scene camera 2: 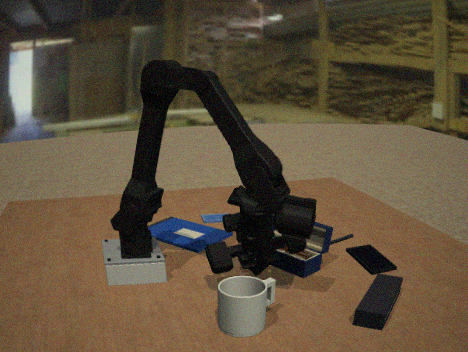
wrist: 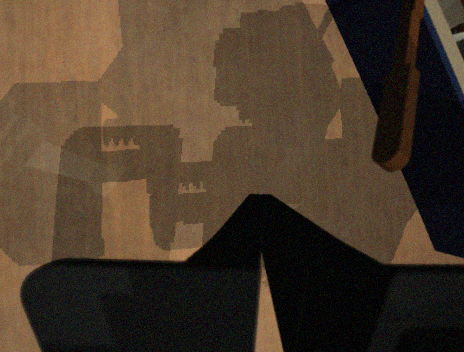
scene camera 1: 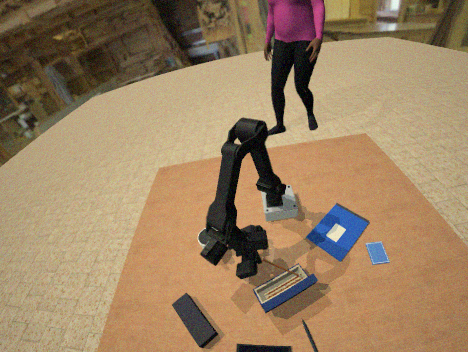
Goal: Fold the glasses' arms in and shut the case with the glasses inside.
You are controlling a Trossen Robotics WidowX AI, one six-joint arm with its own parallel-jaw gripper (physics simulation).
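Frame: origin at the arm's base, x left, y back, z up, level; metres.
Where they show: gripper, fingertip midpoint: (scene camera 2: 256, 273) (wrist: 259, 205) (scene camera 1: 260, 262); arm's base, link origin: (scene camera 2: 135, 252) (scene camera 1: 274, 200).
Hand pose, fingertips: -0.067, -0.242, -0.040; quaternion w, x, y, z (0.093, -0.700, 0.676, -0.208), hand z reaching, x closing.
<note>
Things, the pixels of their top centre, and the offset from my fingertips, as dx, dy, dz. "pt": a spot on its surface instead.
- grey mug, surface spot: (scene camera 2: 241, 305) (scene camera 1: 200, 235) pt -0.212, +0.090, +0.055
- blue book, top centre: (scene camera 2: 183, 231) (scene camera 1: 339, 228) +0.298, +0.106, -0.007
- blue card, top centre: (scene camera 2: 216, 217) (scene camera 1: 377, 252) +0.404, -0.006, -0.010
- black box, top centre: (scene camera 2: 381, 292) (scene camera 1: 191, 318) -0.209, -0.187, +0.020
- black slab, top centre: (scene camera 2: 371, 257) +0.000, -0.288, -0.007
- pen, top centre: (scene camera 2: 334, 239) (scene camera 1: 312, 342) +0.135, -0.251, -0.006
The blue glasses case (scene camera 1: 289, 295) (scene camera 2: 298, 265) lies open on the brown table, its lid (scene camera 2: 320, 237) upright. Its dark wall also shows in the wrist view (wrist: 370, 38). The brown glasses (scene camera 1: 281, 286) (scene camera 2: 303, 255) lie inside it. One arm (scene camera 1: 277, 266) sticks out over the case's wall towards my gripper, and its end shows in the wrist view (wrist: 390, 140). My gripper (scene camera 1: 246, 269) (scene camera 2: 258, 267) (wrist: 259, 205) is shut and empty. It is low over the table, just left of the case and beside the arm's tip, which stands apart from the fingers in the wrist view.
A grey mug (scene camera 1: 202, 237) (scene camera 2: 241, 305) stands behind the gripper. A blue book (scene camera 1: 337, 232) (scene camera 2: 187, 234), a blue card (scene camera 1: 377, 253), a black box (scene camera 1: 194, 319) (scene camera 2: 377, 300), a black slab (scene camera 2: 370, 258) and a pen (scene camera 1: 309, 335) lie around. A person (scene camera 1: 295, 52) stands beyond the table.
</note>
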